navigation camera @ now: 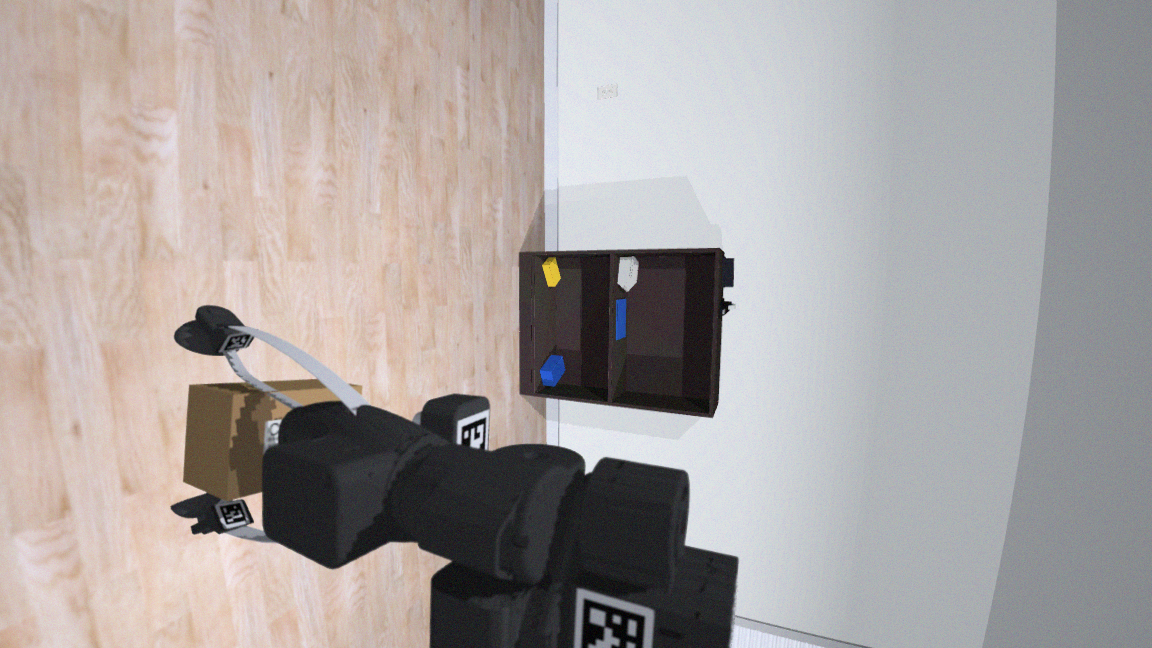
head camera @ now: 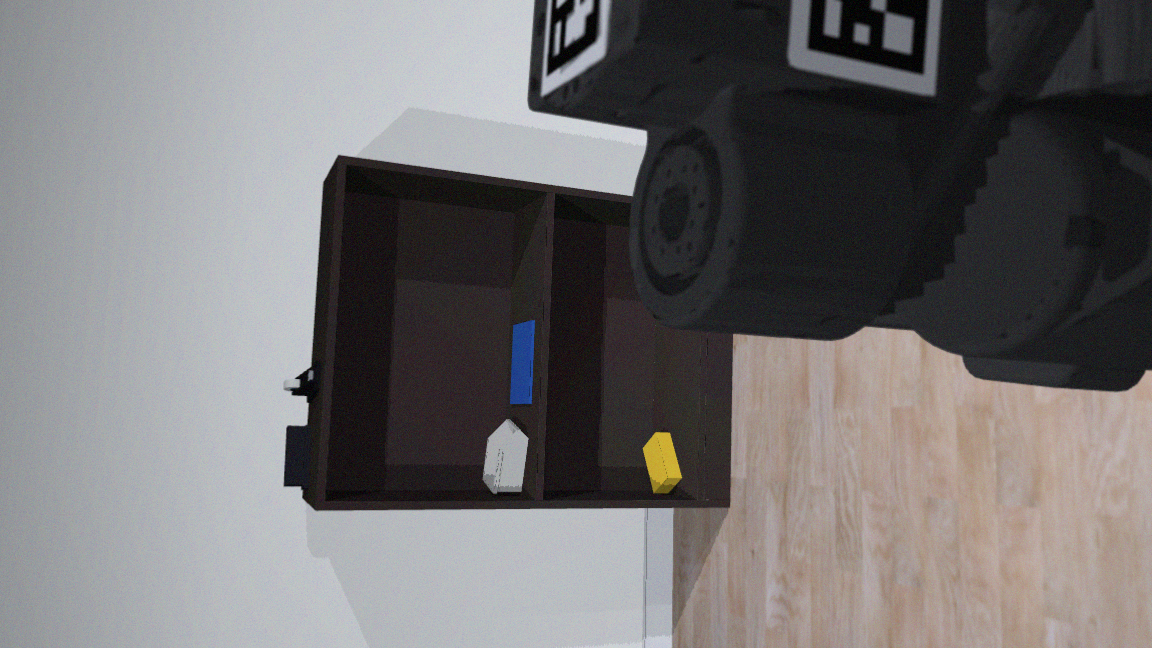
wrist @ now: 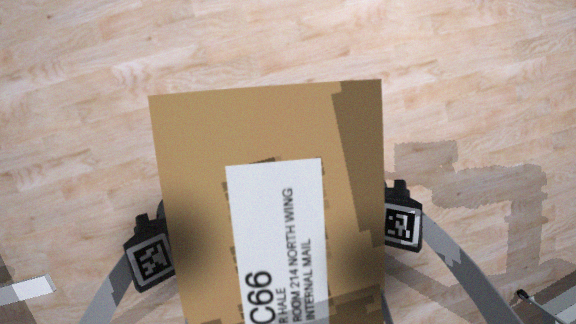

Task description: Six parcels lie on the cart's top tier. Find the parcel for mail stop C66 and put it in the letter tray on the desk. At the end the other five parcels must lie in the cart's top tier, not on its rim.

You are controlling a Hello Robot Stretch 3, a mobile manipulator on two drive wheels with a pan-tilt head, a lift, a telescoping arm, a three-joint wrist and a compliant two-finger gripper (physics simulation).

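Frame: origin at the robot's base, x ahead, y left, z up, level; metres.
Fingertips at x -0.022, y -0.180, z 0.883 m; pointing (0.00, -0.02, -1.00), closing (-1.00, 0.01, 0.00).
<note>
A point is followed by its place in that frame.
A brown cardboard parcel (navigation camera: 213,451) {x -0.025, y -0.153, z 0.969 m} (wrist: 260,125) {x -0.022, y -0.233, z 0.985 m} has a white label reading C66, Room 214 North Wing, Internal Mail. My gripper (navigation camera: 205,421) {x -0.022, y -0.180, z 0.883 m} (wrist: 273,201) {x -0.022, y -0.180, z 0.883 m} is shut on this parcel, with one finger against each side, and holds it above the wooden floor. The gripper's body hides part of the parcel in the navigation view. In the head view the dark wrist and arm (head camera: 805,217) {x -0.020, y -0.175, z 1.211 m} fill the upper right, and the fingers do not show. The cart, the other five parcels, the desk and the letter tray do not show in these views.
A dark two-compartment shelf unit (head camera: 323,322) {x 0.011, y -2.188, z 1.060 m} (navigation camera: 715,338) {x 0.006, y -2.112, z 1.055 m} stands against the white wall. It holds a yellow block (head camera: 663,459) {x 0.317, y -2.197, z 0.142 m} (navigation camera: 551,272) {x 0.324, y -2.194, z 0.145 m}, a white item (head camera: 505,459) {x 0.318, y -2.166, z 0.602 m} (navigation camera: 627,273) {x 0.314, y -2.166, z 0.598 m} and blue items (head camera: 522,362) (navigation camera: 552,369). White bars (wrist: 35,289) show low in the wrist view.
</note>
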